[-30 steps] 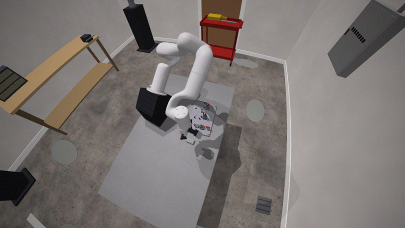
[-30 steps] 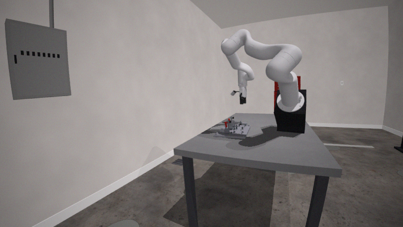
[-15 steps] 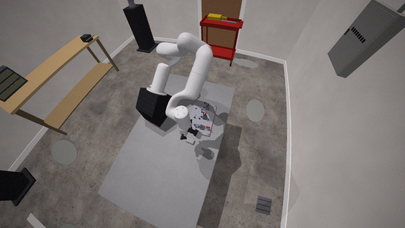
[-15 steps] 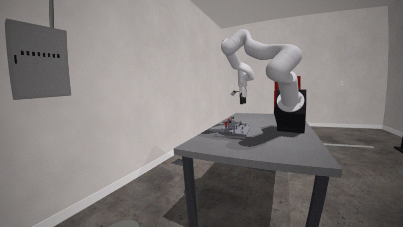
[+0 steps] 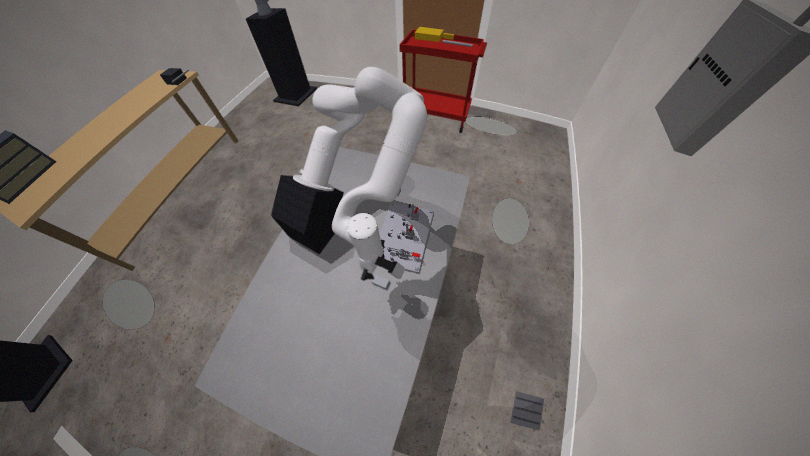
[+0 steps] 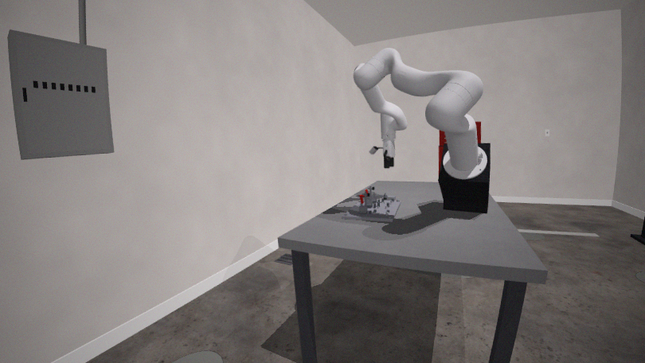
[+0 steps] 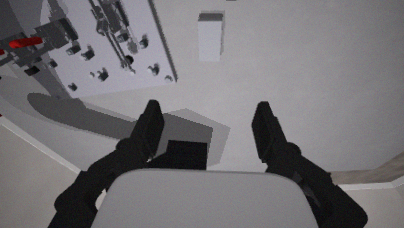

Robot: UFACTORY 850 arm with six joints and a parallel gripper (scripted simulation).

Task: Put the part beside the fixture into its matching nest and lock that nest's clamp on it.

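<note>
Now: hand 200 mm above the grey block part. The rest, counted from my hand: grey fixture plate (260 mm to the left, 200 mm below, 10 mm ahead).
</note>
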